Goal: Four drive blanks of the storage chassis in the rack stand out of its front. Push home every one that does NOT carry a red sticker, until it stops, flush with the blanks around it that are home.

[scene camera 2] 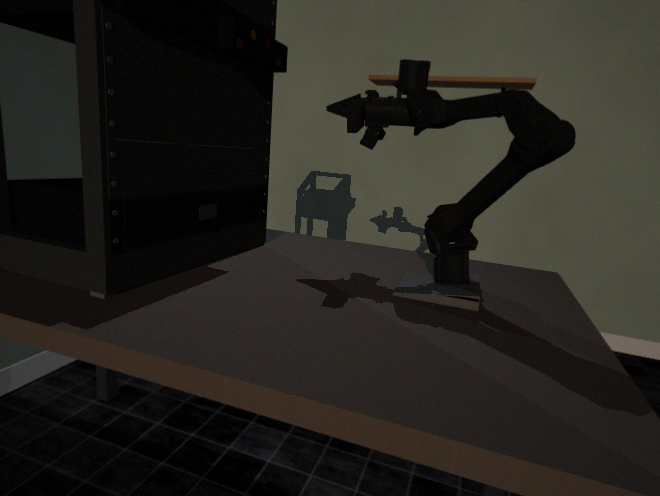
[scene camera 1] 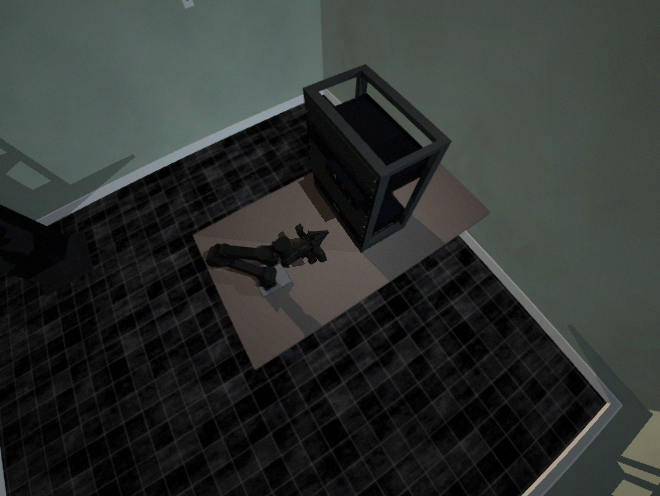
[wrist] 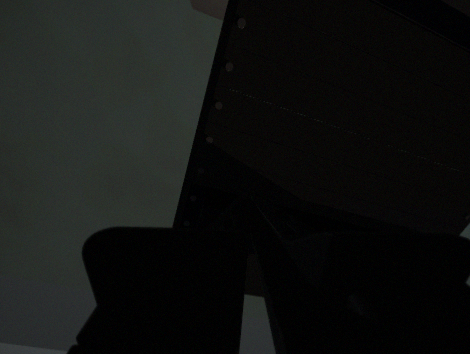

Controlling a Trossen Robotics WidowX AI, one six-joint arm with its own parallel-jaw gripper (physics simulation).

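Where they show: gripper, fingertip midpoint: (scene camera 2: pixel 326 108) (scene camera 1: pixel 328 231) (wrist: pixel 248 200); arm's base, origin of the base link: (scene camera 2: pixel 452 280) (scene camera 1: pixel 268 282).
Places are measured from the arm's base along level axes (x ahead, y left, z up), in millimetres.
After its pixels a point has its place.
The rack (scene camera 1: pixel 377 208) @[x 515, y -132, z 405 mm] (scene camera 2: pixel 94 160) @[x 531, y 372, z 196 mm] (wrist: pixel 212 117) @[x 489, y -115, z 311 mm] is dark and upright on the table. The storage chassis (scene camera 1: pixel 352 186) @[x 468, y -29, z 464 mm] (scene camera 2: pixel 281 53) @[x 441, y -66, z 444 mm] is a dark band high on its front. Its blanks are too dark to tell apart. Small coloured marks show on it: a yellow mark (scene camera 1: pixel 335 176) @[x 449, y 54, z 450 mm] (scene camera 2: pixel 253 34) @[x 447, y 55, z 451 mm], a red mark (scene camera 1: pixel 343 186) @[x 446, y -3, z 452 mm] (scene camera 2: pixel 239 43) @[x 450, y 104, z 423 mm], another red mark (scene camera 2: pixel 268 42) @[x 444, y -5, z 452 mm] and a green mark (scene camera 2: pixel 277 62) @[x 442, y -48, z 421 mm]. My gripper (scene camera 1: pixel 327 232) @[x 326, y -74, z 332 mm] (scene camera 2: pixel 328 108) @[x 326, y -74, z 332 mm] is shut and empty, nearly level, apart from the rack front and lower than the chassis. In the wrist view its dark fingers hide part of the rack front.
The table (scene camera 1: pixel 320 298) @[x 177, y -211, z -21 mm] (scene camera 2: pixel 346 341) @[x 130, y 338, z -21 mm] bears the rack and my arm's base plate (scene camera 1: pixel 285 276) @[x 89, y -16, z -12 mm] (scene camera 2: pixel 416 282) @[x 70, y 26, z -10 mm]. An orange-brown shelf (scene camera 2: pixel 480 82) is on the wall behind the arm. A dark object (scene camera 1: pixel 48 250) stands on the floor at the far left of scene camera 1.
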